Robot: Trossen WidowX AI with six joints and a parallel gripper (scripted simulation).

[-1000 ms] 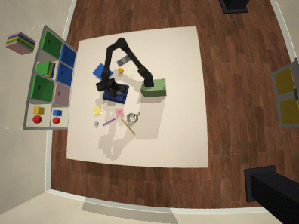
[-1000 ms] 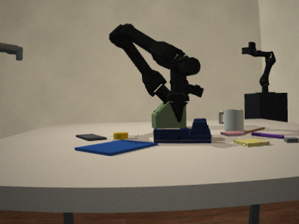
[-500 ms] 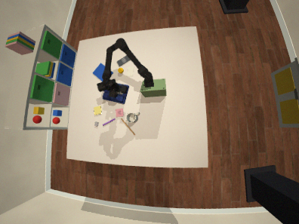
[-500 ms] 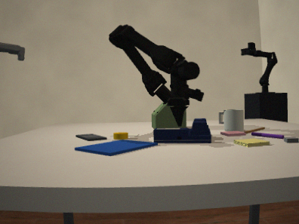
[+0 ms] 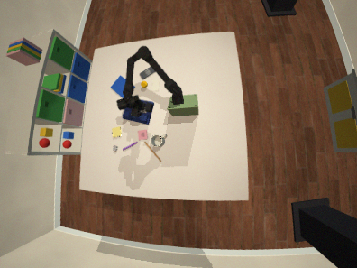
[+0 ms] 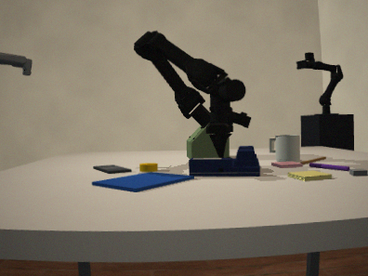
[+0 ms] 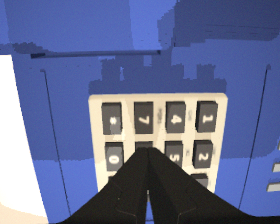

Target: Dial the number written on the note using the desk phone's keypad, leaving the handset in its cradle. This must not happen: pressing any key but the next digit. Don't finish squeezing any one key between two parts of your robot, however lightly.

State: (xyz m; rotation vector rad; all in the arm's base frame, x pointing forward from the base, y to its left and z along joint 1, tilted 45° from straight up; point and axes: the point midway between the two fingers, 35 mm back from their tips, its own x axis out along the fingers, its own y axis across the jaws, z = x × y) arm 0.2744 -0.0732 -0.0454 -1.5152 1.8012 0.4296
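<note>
My gripper is now 4 cm above the 8 key. The rest, counted from my hand: yellow tape: 21 cm to the right, 5 cm below; then dark blue desk phone: 6 cm ahead, 4 cm below; then handset: 6 cm ahead, 5 cm to the left, 2 cm below.
</note>
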